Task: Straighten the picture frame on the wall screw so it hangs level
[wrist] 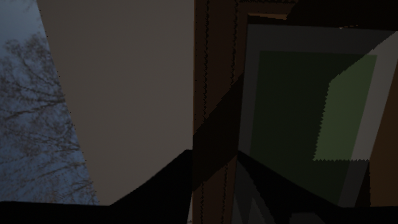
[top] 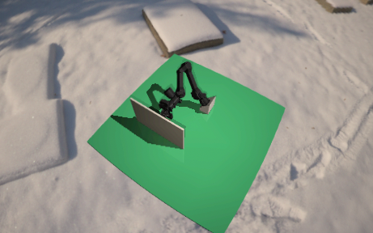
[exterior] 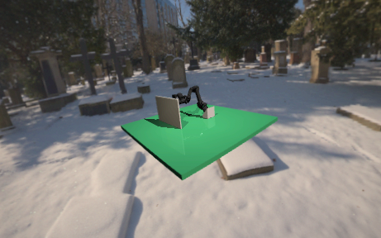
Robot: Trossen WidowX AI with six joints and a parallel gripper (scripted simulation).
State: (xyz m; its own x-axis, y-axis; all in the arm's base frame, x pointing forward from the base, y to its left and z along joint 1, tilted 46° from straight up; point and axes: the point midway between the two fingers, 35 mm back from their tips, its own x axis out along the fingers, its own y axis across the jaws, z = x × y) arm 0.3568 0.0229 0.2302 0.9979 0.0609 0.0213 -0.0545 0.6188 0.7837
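Right now the picture frame is 10 mm to the left of my gripper tip and 50 mm below it. Also, from my gripper tip: wall panel 20 mm ahead, 20 mm to the right, 70 mm below.
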